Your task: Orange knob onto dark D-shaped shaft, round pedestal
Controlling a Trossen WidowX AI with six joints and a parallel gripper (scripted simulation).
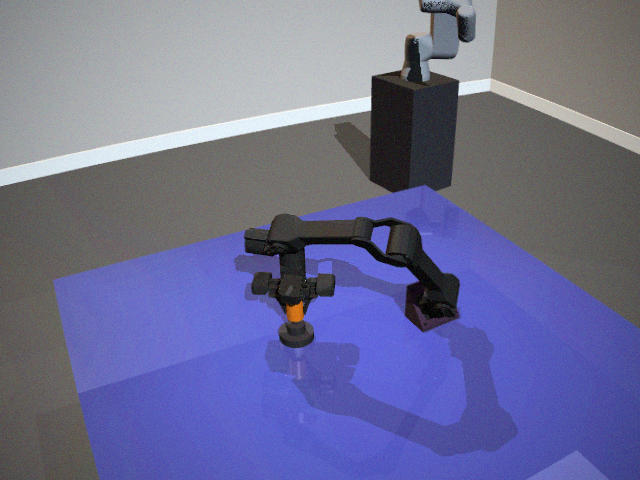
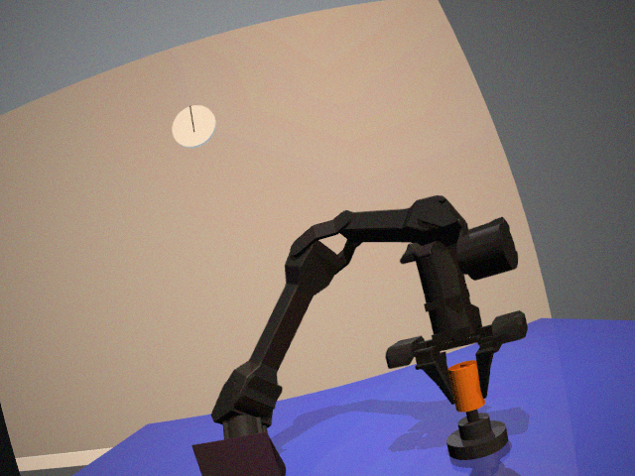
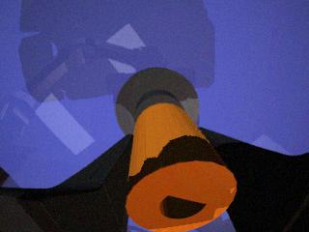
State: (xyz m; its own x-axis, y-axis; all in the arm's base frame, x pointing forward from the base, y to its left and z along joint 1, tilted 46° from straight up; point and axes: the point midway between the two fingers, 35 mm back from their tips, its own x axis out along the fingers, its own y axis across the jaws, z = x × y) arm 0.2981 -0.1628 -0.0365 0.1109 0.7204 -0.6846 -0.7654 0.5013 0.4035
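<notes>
My gripper tip is now 20 mm below the orange knob. The rest, counted from my gripper tip: dark round pedestal 40 mm below.
</notes>
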